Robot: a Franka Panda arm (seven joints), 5 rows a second.
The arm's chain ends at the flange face. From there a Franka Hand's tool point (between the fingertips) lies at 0.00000 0.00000 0.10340 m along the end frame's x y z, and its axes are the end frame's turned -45 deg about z.
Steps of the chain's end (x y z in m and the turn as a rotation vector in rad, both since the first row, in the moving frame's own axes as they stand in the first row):
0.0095 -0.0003 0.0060 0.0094 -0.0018 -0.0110
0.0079 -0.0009 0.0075 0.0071 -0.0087 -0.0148
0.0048 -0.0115 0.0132 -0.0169 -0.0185 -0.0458
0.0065 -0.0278 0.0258 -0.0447 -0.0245 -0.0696
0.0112 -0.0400 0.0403 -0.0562 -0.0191 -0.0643
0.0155 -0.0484 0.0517 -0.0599 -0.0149 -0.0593
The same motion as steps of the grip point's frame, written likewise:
0.0075 0.0057 0.0060 0.0079 0.0054 -0.0110
0.0061 0.0038 0.0075 0.0112 -0.0011 -0.0148
0.0089 -0.0048 0.0132 0.0011 -0.0250 -0.0458
0.0193 -0.0134 0.0257 -0.0143 -0.0489 -0.0696
0.0308 -0.0175 0.0401 -0.0262 -0.0532 -0.0643
0.0398 -0.0198 0.0515 -0.0318 -0.0529 -0.0593

